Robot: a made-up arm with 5 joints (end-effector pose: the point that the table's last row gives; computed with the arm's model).
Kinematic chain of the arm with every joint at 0, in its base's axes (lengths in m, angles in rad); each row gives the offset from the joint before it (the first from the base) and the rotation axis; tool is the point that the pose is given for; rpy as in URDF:
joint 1: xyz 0.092 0 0.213 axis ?
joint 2: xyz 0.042 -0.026 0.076 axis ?
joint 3: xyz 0.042 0 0.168 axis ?
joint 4: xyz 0.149 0 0.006 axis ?
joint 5: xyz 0.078 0.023 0 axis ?
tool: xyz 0 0 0 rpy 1.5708 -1.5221 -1.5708
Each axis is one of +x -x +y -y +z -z.
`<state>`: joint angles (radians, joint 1 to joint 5).
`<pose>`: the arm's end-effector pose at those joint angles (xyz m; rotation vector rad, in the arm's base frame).
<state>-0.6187 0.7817 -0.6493 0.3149 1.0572</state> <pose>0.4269 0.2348 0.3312 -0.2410 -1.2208 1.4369</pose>
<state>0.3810 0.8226 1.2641 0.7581 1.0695</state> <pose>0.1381 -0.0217 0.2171 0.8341 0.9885 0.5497</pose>
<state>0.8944 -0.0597 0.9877 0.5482 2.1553</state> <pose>0.1995 -0.1387 0.2659 -0.1004 -0.0071 1.2113</pose>
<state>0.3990 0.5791 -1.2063 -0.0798 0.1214</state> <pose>0.4092 -0.1370 0.5496 -0.5336 -2.2204 -0.1710</pose>
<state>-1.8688 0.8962 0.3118 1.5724 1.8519</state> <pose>0.0406 0.1777 0.1964 0.0517 -1.5754 -2.2007</pose>
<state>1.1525 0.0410 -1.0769 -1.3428 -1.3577</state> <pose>0.1320 -0.0974 0.6403 -0.3416 2.6762 -1.1046</pose>
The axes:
joint 1: -z
joint 2: +y
joint 3: +y
joint 4: +y
joint 5: -x

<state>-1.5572 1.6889 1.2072 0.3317 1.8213</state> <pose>0.0948 -0.0169 0.1922 -0.2393 -2.2130 -2.0328</pose>
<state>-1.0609 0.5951 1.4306 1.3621 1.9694</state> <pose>0.1118 0.0293 0.2871 1.0014 2.1841 1.8677</pose>
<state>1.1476 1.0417 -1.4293 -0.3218 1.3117</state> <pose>0.2548 -0.3688 0.4502 -2.1303 -0.8152 0.0604</pose>
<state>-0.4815 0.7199 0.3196 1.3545 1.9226</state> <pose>0.2776 0.0936 0.2092 0.6643 0.7947 2.1918</pose>
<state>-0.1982 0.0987 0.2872 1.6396 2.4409</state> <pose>0.2949 0.0377 0.3314 0.5419 0.2778 2.5328</pose>
